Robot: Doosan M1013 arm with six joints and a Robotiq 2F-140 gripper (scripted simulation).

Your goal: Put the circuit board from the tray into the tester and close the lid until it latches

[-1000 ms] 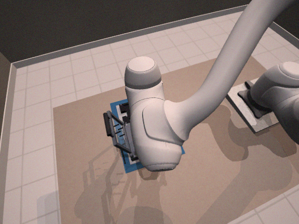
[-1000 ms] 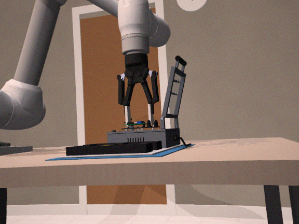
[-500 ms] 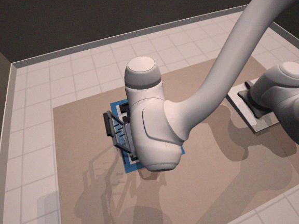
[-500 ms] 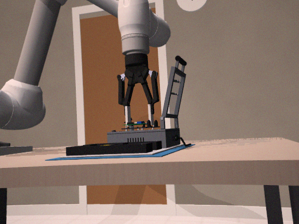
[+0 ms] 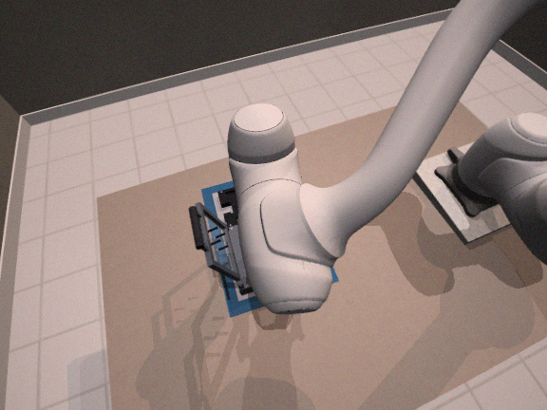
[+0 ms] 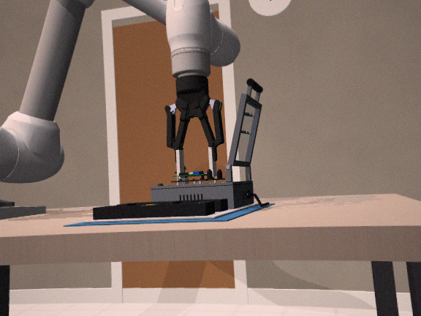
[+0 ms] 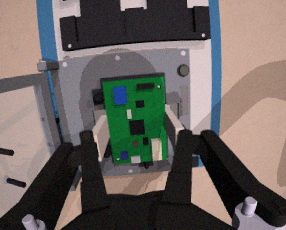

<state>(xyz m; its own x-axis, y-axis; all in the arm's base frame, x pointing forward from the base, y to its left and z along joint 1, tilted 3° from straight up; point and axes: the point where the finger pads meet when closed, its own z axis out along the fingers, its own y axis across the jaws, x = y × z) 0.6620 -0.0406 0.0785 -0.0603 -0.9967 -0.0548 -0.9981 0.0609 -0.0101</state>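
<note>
The green circuit board lies 2 cm below my hand. Also, from my hand: latch hook (6 cm to the left, 6 cm behind, 1 cm below); then lid (12 cm ahead, 8 cm above, 1 cm to the right).
</note>
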